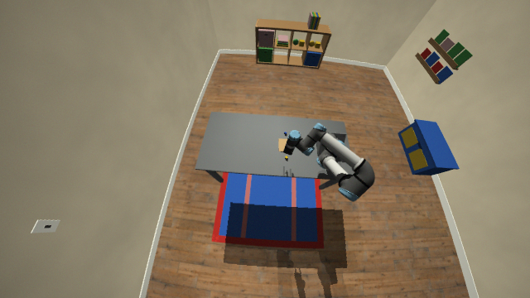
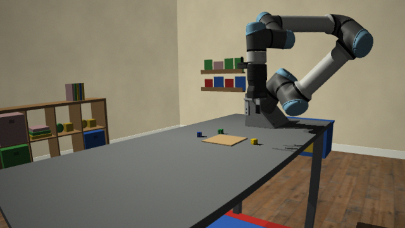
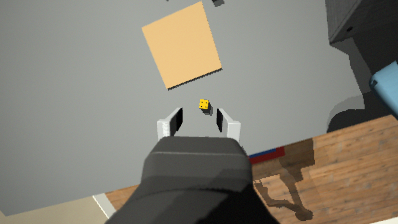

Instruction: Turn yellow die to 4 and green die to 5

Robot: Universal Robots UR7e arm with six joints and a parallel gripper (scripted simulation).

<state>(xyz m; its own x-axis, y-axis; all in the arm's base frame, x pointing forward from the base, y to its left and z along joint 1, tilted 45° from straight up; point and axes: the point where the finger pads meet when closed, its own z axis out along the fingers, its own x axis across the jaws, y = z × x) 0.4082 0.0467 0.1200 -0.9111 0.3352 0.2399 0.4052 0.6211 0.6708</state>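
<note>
My gripper is now 1 cm past the yellow die and 13 cm above it. Round my hand: tan mat (1 cm behind, 13 cm to the right, 13 cm below); then blue die (2 cm behind, 27 cm to the right, 13 cm below); then green die (12 cm behind, 21 cm to the right, 13 cm below).
</note>
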